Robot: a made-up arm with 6 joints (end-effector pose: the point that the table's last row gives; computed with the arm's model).
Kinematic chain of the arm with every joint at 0, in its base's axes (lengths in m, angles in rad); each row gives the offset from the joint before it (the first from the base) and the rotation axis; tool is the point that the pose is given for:
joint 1: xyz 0 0 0.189 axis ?
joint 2: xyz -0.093 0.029 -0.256 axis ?
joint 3: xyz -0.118 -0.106 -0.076 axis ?
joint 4: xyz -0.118 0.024 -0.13 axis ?
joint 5: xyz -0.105 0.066 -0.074 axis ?
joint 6: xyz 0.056 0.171 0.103 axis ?
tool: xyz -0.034 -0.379 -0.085
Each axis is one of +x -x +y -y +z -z.
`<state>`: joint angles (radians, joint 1 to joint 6).
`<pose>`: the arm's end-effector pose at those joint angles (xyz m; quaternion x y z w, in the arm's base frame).
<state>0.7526 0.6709 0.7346 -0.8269 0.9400 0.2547</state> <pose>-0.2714 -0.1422 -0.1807 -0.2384 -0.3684 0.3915 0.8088</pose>
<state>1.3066 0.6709 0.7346 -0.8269 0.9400 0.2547</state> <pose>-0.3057 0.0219 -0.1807 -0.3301 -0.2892 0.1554 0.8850</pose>
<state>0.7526 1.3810 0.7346 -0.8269 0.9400 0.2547</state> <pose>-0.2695 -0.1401 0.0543 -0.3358 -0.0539 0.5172 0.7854</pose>
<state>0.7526 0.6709 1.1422 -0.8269 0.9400 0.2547</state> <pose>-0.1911 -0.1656 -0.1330 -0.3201 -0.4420 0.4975 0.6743</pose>
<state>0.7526 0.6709 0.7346 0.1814 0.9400 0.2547</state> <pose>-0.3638 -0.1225 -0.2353 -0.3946 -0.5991 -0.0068 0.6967</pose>
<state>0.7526 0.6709 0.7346 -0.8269 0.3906 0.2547</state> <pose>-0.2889 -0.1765 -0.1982 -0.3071 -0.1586 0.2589 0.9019</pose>
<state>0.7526 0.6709 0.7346 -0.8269 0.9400 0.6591</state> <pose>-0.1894 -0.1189 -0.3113 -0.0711 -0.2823 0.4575 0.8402</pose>
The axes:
joint 1: -z
joint 2: -x
joint 3: -y
joint 4: -z
joint 5: -y
joint 6: +x

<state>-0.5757 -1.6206 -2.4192 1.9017 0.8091 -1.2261</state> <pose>-0.2497 0.0750 0.2303 -0.6965 -0.1784 0.5595 0.4123</pose>
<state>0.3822 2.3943 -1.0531 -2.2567 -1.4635 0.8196</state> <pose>-0.3230 0.2642 0.3676 0.0540 -0.8960 0.4240 0.1203</pose>
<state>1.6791 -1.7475 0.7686 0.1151 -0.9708 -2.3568</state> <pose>-0.0924 0.0965 0.2447 -0.1812 0.1814 -0.6440 0.7208</pose>
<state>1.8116 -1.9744 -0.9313 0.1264 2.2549 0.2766</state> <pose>0.2055 0.3925 -0.2283 -0.1019 0.7885 0.5952 0.1171</pose>
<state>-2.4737 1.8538 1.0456 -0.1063 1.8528 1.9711</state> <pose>0.2804 0.1273 -0.3834 0.3481 -0.1503 -0.4138 0.8276</pose>
